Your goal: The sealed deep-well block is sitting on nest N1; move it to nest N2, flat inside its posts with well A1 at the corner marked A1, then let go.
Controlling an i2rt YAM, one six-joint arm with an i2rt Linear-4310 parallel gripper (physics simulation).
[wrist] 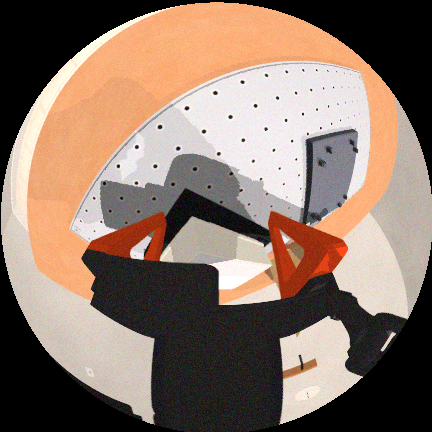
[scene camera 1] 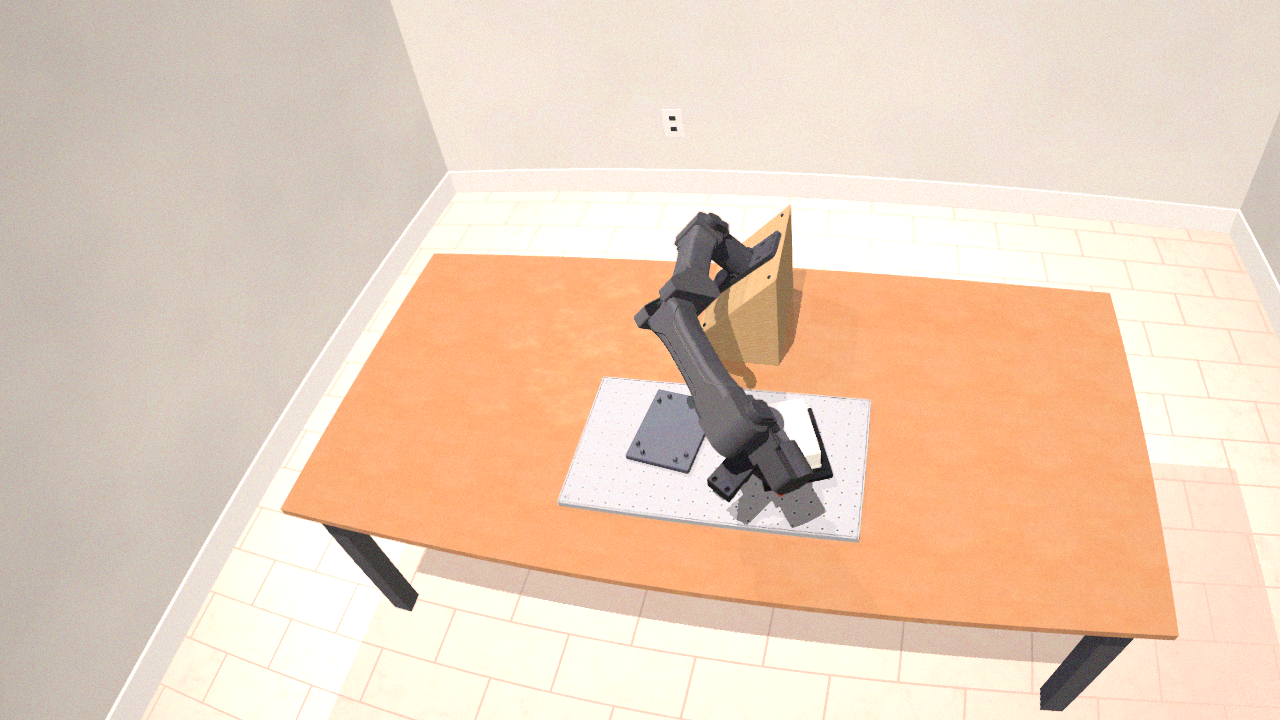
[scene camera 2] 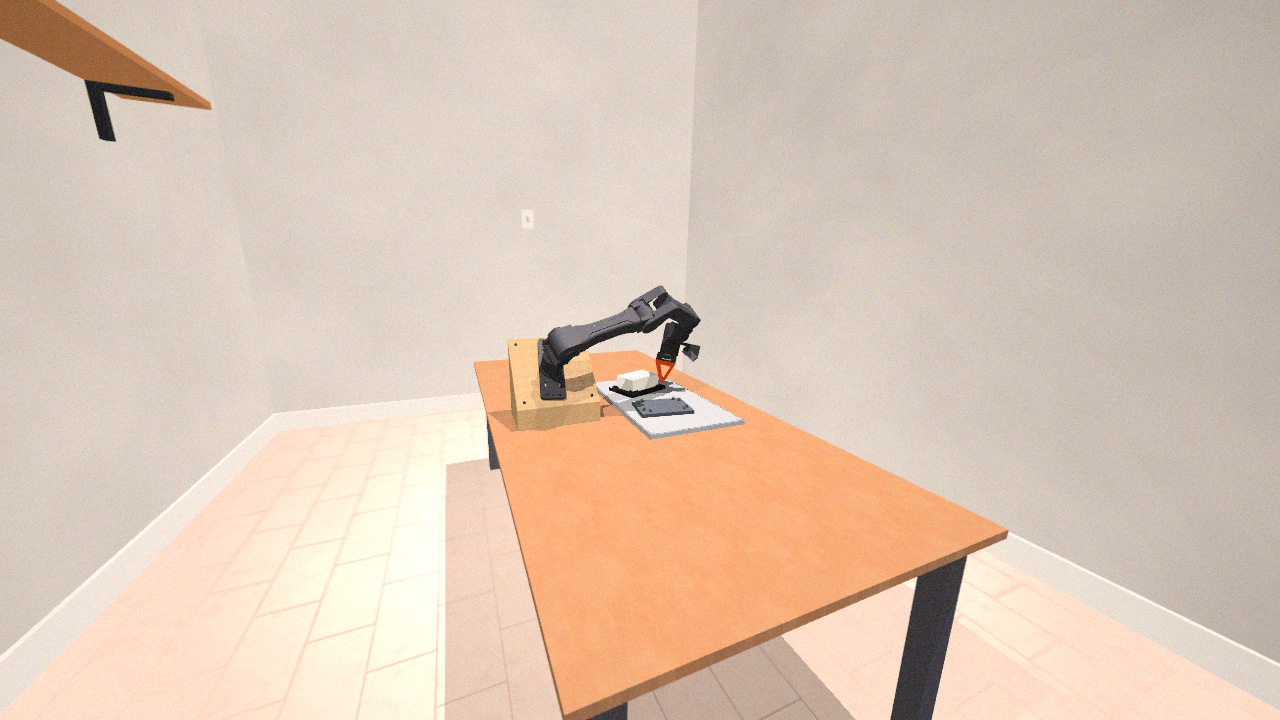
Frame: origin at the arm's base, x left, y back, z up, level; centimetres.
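Seen in the pictures: gripper, fingertip midpoint: (wrist: 216,216) (scene camera 2: 661,381); arm's base, link origin: (scene camera 1: 746,266) (scene camera 2: 551,368).
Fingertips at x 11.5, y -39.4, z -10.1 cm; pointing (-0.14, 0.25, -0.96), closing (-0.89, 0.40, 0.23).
Note:
Offsets run from my fingertips to a thing's top centre. Level surfaces: height alone.
The white deep-well block {dx +3.5, dy +7.8, dz +2.2 cm} (scene camera 1: 805,438) (scene camera 2: 636,381) (wrist: 200,237) sits on the black nest {dx +3.4, dy +7.7, dz -1.4 cm} (scene camera 1: 824,471) (wrist: 192,206) at the board's right in scene camera 1; whether it lies fully flat I cannot tell. The dark grey nest plate {dx -18.0, dy +6.9, dz -1.0 cm} (scene camera 1: 666,434) (scene camera 2: 663,408) (wrist: 332,175) with small posts lies to the left and holds no block. Nest labels and the A1 marks are not readable. My gripper (scene camera 2: 662,379) (wrist: 216,216) is open with orange-red fingers, at the block's front end. In the wrist view the block shows beyond and between the fingers, not gripped. In scene camera 1 the arm hides most of the fingers.
Both nests are on a light perforated board (scene camera 1: 590,474) (scene camera 2: 716,422) (wrist: 280,95) on the wooden table {dz -4.5 cm} (scene camera 1: 984,429) (scene camera 2: 716,537). The arm's wedge-shaped wooden base (scene camera 1: 760,317) (scene camera 2: 537,413) stands behind the board. A wall shelf (scene camera 2: 107,53) is at upper left in scene camera 2.

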